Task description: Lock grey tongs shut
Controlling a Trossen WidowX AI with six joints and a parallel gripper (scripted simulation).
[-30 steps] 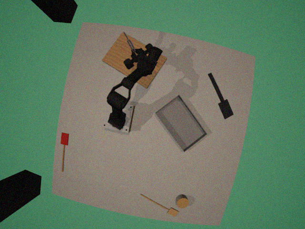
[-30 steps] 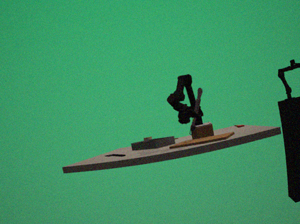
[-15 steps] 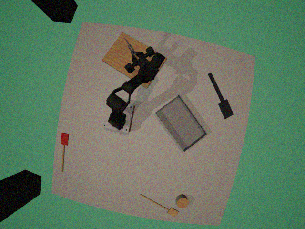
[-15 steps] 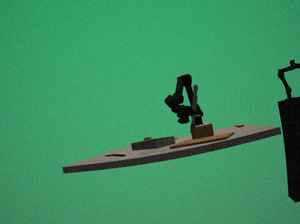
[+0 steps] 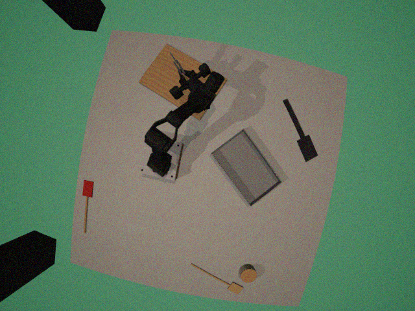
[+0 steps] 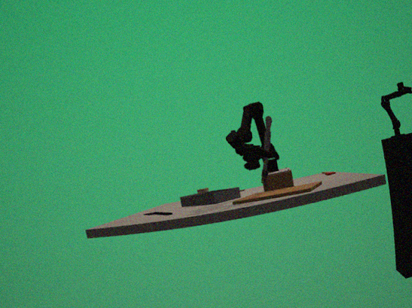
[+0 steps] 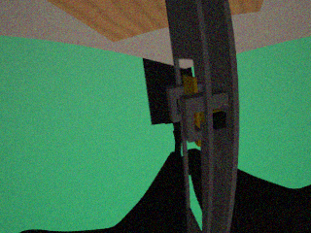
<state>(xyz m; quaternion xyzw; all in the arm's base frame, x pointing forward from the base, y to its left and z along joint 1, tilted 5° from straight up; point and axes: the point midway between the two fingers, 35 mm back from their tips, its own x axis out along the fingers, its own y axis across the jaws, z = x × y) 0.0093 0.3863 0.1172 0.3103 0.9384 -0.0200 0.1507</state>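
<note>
The yellow mark lies 40 mm ahead of my gripper tip, 30 mm to the right of it and 20 mm below it. Also, from my gripper tip: wooden board (170 mm below); roasting tin (390 mm ahead, 340 mm to the right, 150 mm below); black spatula (620 mm ahead, 170 mm below, 110 mm to the right).
</note>
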